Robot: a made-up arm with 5 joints.
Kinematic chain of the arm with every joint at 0, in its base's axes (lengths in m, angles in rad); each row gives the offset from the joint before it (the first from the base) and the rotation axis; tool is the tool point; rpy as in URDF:
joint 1: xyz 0.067 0 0.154 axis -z
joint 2: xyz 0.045 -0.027 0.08 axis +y
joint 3: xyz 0.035 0 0.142 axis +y
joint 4: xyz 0.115 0 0.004 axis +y
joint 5: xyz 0.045 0.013 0 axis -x
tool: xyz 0 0 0 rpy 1.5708 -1.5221 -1.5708
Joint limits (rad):
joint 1: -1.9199..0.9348
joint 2: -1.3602..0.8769
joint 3: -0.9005..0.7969
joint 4: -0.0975..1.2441
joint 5: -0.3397..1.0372
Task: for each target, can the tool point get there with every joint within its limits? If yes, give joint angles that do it. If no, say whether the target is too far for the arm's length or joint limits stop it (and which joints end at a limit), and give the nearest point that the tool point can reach.
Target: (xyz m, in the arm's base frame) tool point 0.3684 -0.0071 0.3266
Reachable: yes | joints -0.0228 0.5890 -0.7458 0.8278 0.6382
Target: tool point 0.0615 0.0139 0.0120
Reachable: no: joint limits stop it (at a limit: joint 1, joint 2, joint 3) | nearest point 0.0327 0.1351 0.1496 | short by 0.186 m
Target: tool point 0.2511 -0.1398 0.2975
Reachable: yes | joints 0.5890 0.0834 0.3480 0.3186 0.8177
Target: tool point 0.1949 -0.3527 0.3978
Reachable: no: too far | nearest point 0.2410 -0.2592 0.3729 | short by 0.107 m
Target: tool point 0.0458 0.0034 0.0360
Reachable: no: joint limits stop it (at a limit: joint 1, joint 2, joint 3) | nearest point 0.0337 0.1323 0.1525 | short by 0.174 m
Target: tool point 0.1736 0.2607 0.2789
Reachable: yes | joints -1.2325 0.4513 -0.0730 0.3179 0.5751
